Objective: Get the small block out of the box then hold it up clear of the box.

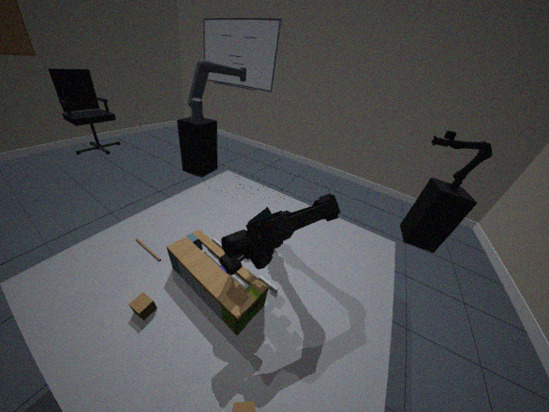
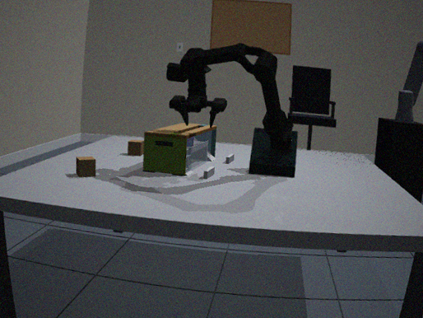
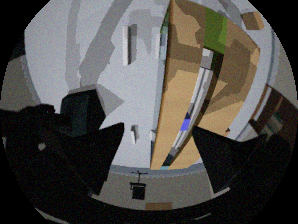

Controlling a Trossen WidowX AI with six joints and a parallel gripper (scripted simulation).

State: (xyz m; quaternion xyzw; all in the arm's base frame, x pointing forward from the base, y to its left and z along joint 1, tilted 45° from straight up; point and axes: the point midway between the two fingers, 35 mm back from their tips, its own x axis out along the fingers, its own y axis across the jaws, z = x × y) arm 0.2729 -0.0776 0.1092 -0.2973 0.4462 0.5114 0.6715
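Right now the long box is 20 mm ahead of my gripper tip, 60 mm to the right of it and 80 mm below it. The rest, counted from my gripper tip: thin stick (60 mm ahead, 440 mm to the right, 140 mm below).
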